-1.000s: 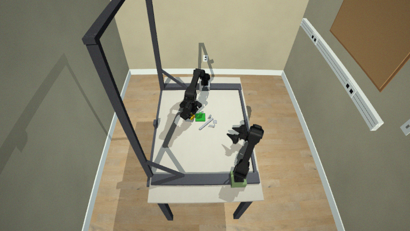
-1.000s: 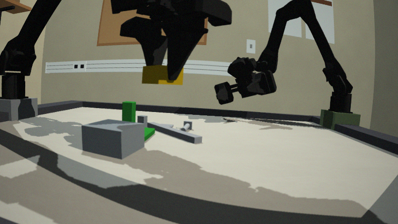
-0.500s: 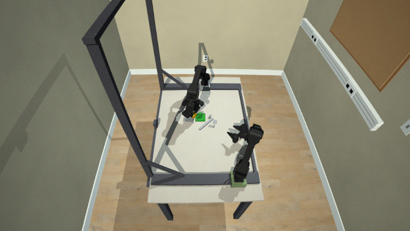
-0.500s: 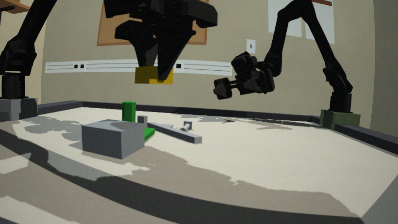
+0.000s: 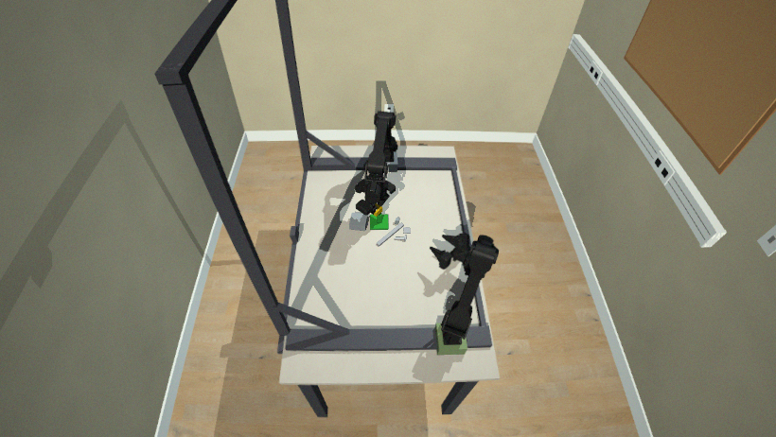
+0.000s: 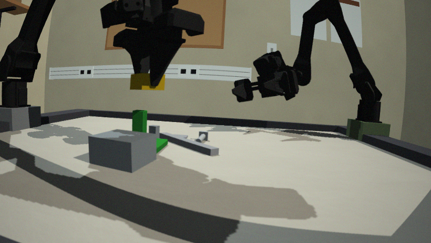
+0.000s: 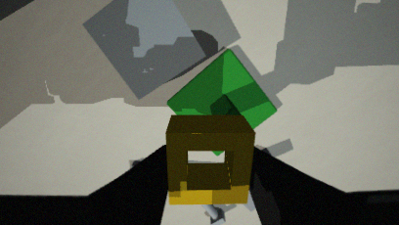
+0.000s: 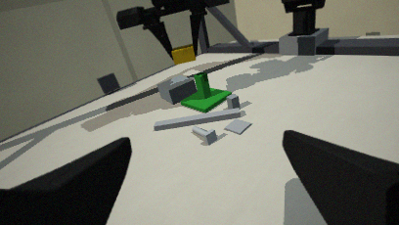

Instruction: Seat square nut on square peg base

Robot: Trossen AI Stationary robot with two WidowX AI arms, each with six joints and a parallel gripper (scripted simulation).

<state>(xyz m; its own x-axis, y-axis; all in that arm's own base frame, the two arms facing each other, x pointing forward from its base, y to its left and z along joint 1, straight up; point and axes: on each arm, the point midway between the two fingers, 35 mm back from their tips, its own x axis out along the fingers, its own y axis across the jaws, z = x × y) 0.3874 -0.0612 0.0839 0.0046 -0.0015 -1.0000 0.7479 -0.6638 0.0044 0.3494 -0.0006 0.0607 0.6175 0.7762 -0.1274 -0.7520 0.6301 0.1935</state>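
Right now my left hand is 120 mm above the small grey cube, 90 mm short of it and 10 mm to the left of it. From my left hand the other things lie so: long grey bar: 130 mm below, 70 mm to the right, 50 mm ahead; then bolt: 130 mm below, 100 mm to the right, 90 mm ahead; then grey block: 120 mm below, 70 mm behind, 20 mm to the left.
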